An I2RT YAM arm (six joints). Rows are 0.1 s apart.
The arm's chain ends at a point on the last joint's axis. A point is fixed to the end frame.
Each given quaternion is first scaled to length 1.
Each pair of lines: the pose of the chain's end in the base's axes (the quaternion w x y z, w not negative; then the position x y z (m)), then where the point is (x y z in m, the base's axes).
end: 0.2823 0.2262 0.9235 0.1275 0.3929 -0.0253 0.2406
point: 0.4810 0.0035 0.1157
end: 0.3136 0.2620 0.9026 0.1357 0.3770 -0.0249 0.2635
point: 0.4750 -0.0002 0.1453
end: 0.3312 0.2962 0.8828 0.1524 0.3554 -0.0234 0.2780
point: 0.4600 0.0000 0.1654
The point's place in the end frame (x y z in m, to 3 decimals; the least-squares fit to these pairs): 0.007 0.010 0.155
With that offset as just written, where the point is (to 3 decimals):
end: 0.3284 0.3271 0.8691 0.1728 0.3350 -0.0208 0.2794
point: 0.442 0.004 0.169
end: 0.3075 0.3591 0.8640 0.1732 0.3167 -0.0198 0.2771
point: 0.420 0.004 0.163
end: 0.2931 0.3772 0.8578 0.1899 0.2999 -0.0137 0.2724
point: 0.402 0.014 0.158
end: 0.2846 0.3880 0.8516 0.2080 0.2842 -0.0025 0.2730
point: 0.386 0.030 0.160
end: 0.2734 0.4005 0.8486 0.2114 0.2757 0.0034 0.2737
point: 0.376 0.037 0.159
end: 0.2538 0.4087 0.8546 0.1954 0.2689 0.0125 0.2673
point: 0.363 0.044 0.148
